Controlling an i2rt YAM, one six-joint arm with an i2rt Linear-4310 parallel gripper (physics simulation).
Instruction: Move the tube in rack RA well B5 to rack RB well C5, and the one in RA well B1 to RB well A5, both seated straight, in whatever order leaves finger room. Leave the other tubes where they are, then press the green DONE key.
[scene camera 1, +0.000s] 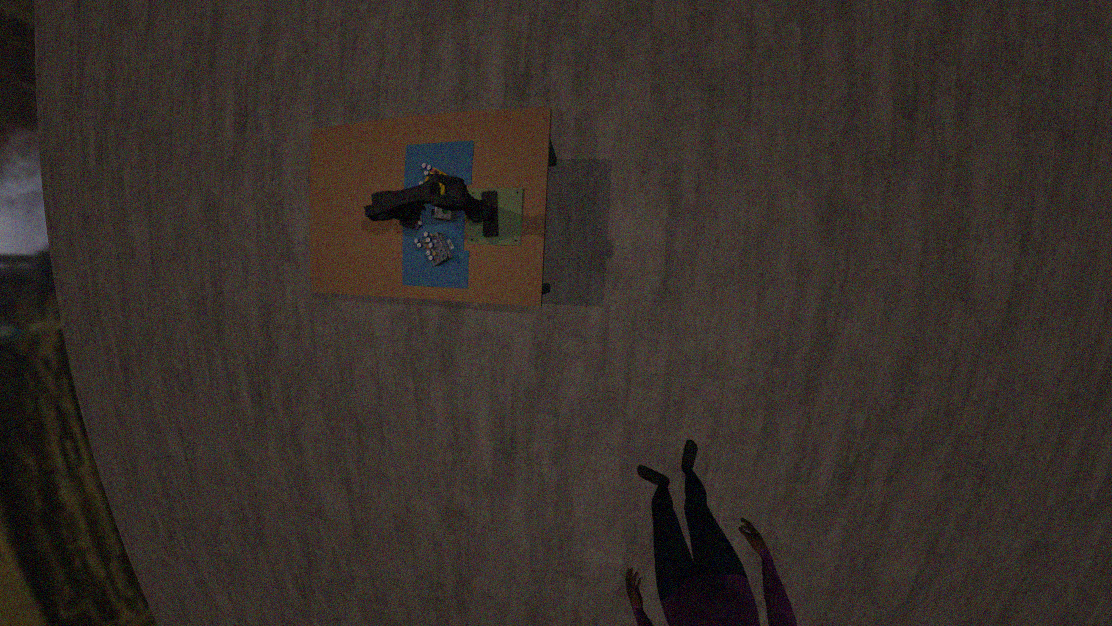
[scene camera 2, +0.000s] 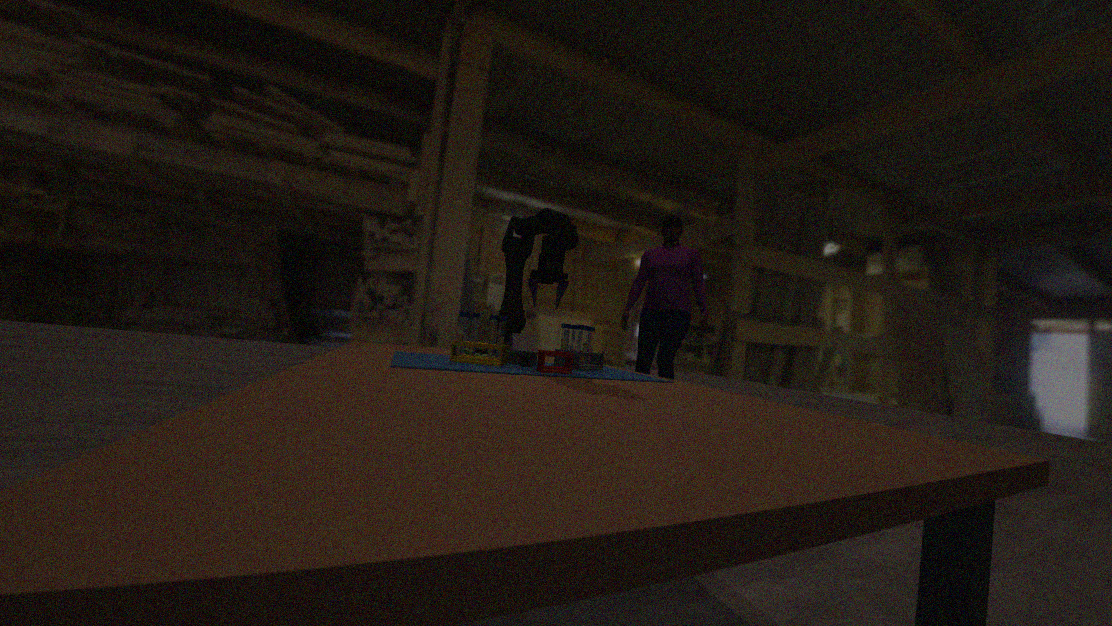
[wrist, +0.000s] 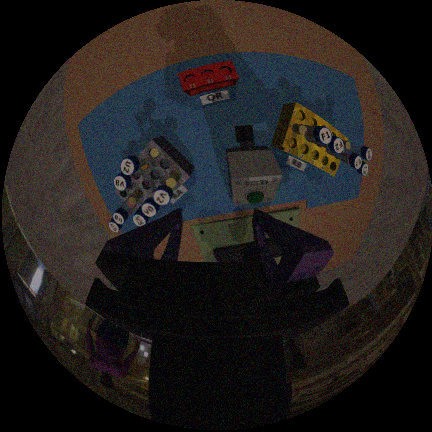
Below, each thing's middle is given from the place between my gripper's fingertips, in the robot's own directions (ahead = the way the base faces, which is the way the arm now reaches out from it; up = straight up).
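Measured from the grey box with green button (wrist: 254, 175), my hand is 120 mm above it, and at the same time my hand is 50 mm to the left of it and 10 mm past it.
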